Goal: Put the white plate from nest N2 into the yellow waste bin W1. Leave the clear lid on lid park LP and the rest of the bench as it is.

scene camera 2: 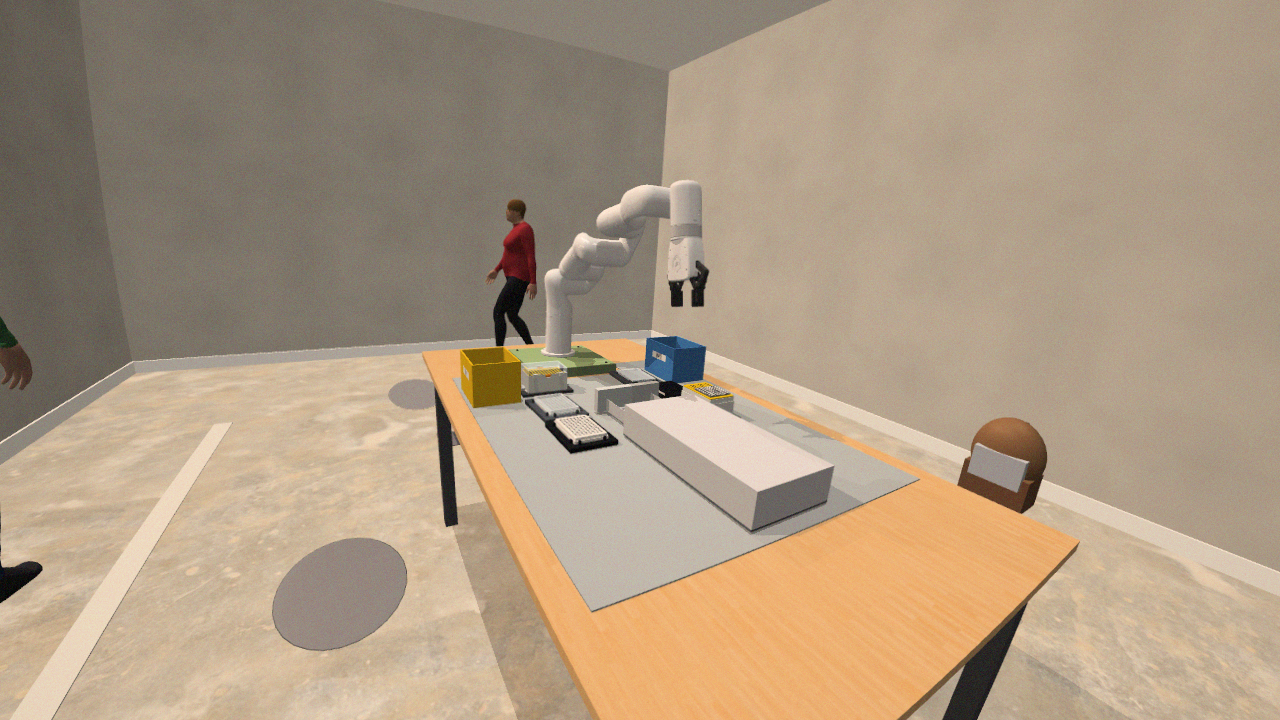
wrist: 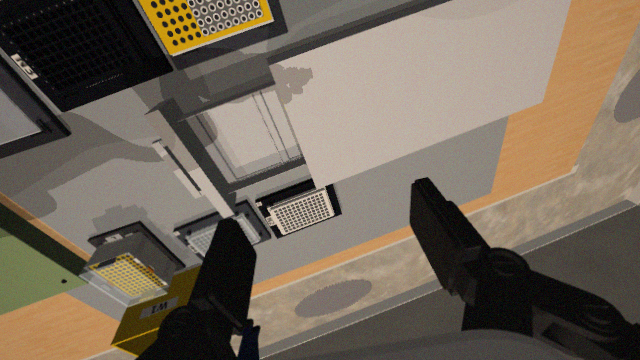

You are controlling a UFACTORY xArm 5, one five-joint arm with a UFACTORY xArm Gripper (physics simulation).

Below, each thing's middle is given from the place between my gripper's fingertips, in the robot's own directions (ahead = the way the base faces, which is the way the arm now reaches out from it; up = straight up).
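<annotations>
Nest N4 [wrist: 215, 217] is far to the right of my hand, a fair way behind it and far below it. Black nest [scene camera 2: 556, 432], from my hand: 250 mm to the right, 40 mm behind, 310 mm below.
</annotations>
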